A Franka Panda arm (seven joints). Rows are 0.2 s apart.
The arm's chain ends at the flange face. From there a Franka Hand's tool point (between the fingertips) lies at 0.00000 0.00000 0.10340 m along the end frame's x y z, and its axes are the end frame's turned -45 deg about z.
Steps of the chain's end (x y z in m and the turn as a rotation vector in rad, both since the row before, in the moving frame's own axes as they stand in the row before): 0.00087, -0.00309, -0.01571, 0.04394, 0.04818, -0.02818; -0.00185, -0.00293, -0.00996, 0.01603, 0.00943, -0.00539; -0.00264, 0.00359, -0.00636, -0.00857, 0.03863, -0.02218; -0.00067, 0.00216, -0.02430, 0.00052, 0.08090, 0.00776
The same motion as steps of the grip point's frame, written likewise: 0.00953, -0.00135, -0.01593, -0.00300, 0.06514, -0.02818; 0.00262, -0.00387, -0.00998, 0.00467, 0.01800, -0.00539; -0.00217, 0.00410, -0.00644, -0.03338, 0.02126, -0.02218; 0.00392, 0.00695, -0.02464, -0.05684, 0.05757, 0.00776
